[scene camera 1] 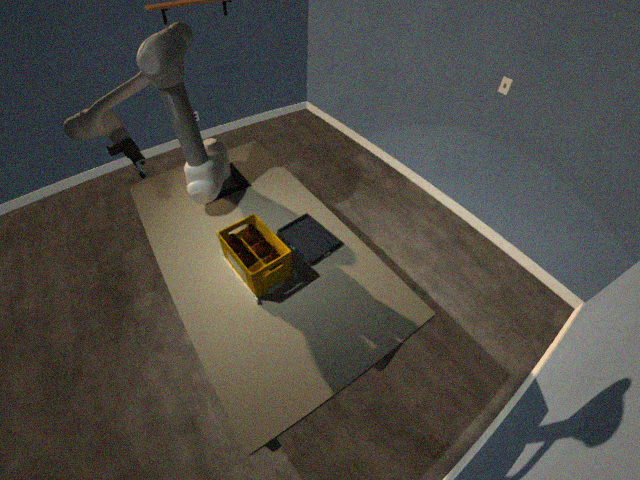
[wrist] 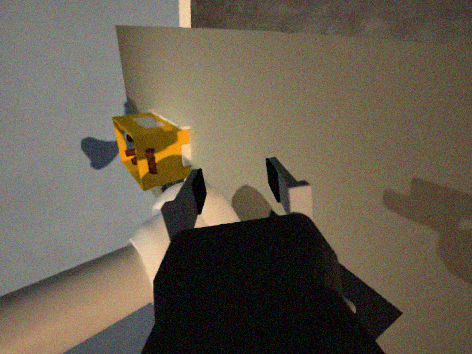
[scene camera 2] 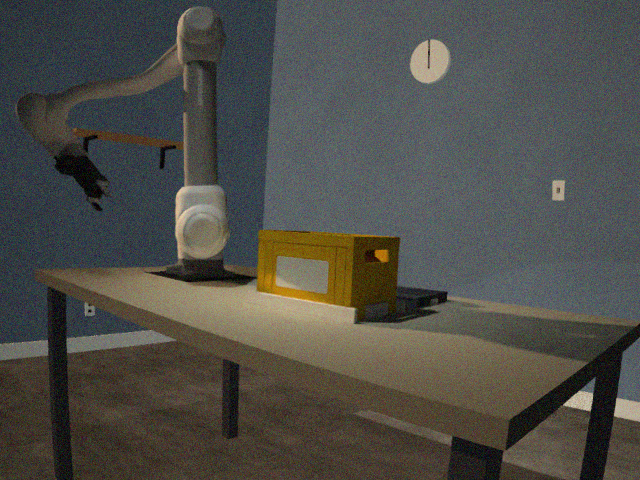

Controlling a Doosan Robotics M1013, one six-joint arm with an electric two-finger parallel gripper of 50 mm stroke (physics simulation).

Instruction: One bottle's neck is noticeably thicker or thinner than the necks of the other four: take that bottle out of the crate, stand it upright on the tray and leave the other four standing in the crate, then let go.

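Frame: origin at the arm's base, x left, y up, z ahead, level; metres.
Seen in the pictures: gripper, fingertip midpoint: (scene camera 1: 144, 175) (wrist: 235, 176) (scene camera 2: 104, 203); arm's base, origin of the base link: (scene camera 2: 200, 274).
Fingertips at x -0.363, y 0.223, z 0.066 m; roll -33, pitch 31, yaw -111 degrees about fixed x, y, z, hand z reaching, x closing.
Pixels of each thing's top centre, then the offset from my fingertips to it. "spot": a spot on its surface instead. Level surfaces: height alone.
- yellow crate, middle of its top: (scene camera 2: 328, 233) (wrist: 126, 151) (scene camera 1: 252, 241) dy -0.051, dx +0.355, dz +0.605 m
- table with brown bottles, middle of its top: (scene camera 1: 251, 226) dy -0.063, dx +0.381, dz +0.509 m
- low pale strip, surface spot: (scene camera 2: 310, 303) spot: dy -0.200, dx +0.262, dz +0.665 m
- table, its level: dy -0.226 m
The yellow crate (scene camera 1: 272, 279) (scene camera 2: 341, 273) (wrist: 165, 139) stands on the table with brown bottles (scene camera 1: 254, 236) inside. The bottles are dark and blurred, so their number and neck thickness cannot be told. In scene camera 2 the crate walls hide them. The dark, flat tray (scene camera 1: 310, 238) (scene camera 2: 424, 296) lies beside the crate on the side away from scene camera 2. My gripper (scene camera 1: 141, 169) (scene camera 2: 101, 195) (wrist: 235, 176) is open and empty. It hangs in the air at the far left, on the robot base's side, well away from the crate and tray.
A low pale strip (scene camera 2: 310, 303) runs along the crate's long side on the table (scene camera 1: 232, 372) (scene camera 2: 413, 372) (wrist: 325, 100). The robot's base (scene camera 2: 202, 267) stands at the table's far end. A wooden wall shelf (scene camera 1: 186, 5) (scene camera 2: 129, 137) is behind the arm.
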